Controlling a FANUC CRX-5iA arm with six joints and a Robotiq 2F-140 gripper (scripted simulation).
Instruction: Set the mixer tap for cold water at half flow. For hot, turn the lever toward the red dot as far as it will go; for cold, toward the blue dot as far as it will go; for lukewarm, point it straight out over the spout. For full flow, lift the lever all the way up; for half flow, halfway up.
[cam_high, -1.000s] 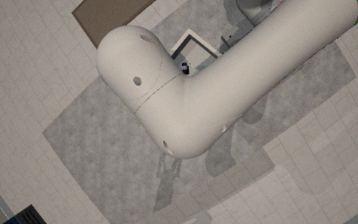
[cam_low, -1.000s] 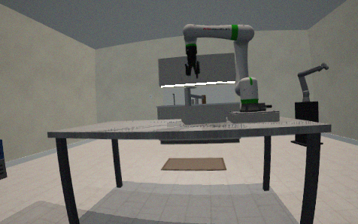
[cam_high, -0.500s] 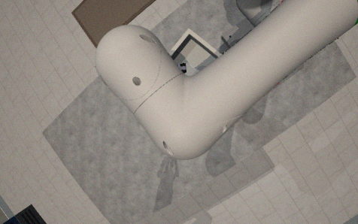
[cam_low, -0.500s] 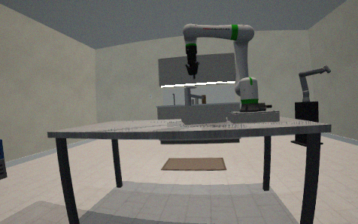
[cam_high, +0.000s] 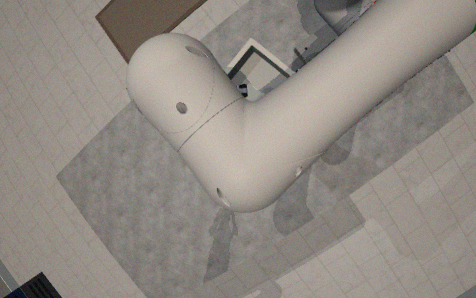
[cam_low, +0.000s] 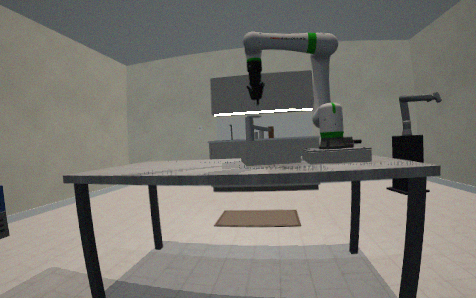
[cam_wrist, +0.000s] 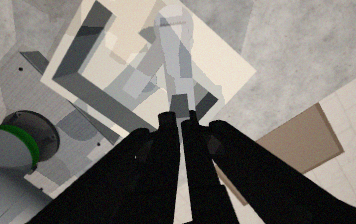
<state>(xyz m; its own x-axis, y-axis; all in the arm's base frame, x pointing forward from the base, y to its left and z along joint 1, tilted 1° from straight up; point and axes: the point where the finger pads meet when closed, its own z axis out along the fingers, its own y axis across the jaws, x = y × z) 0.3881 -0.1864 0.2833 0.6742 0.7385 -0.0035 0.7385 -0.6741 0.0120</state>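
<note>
My hand is 7 cm above the grey tap lever, 2 cm to the right of it and 2 cm short of it. From my hand the other things lie so: sink basin: 31 cm below, 6 cm behind, 5 cm to the left; mixer tap: 12 cm below, 4 cm to the left, 3 cm ahead.
</note>
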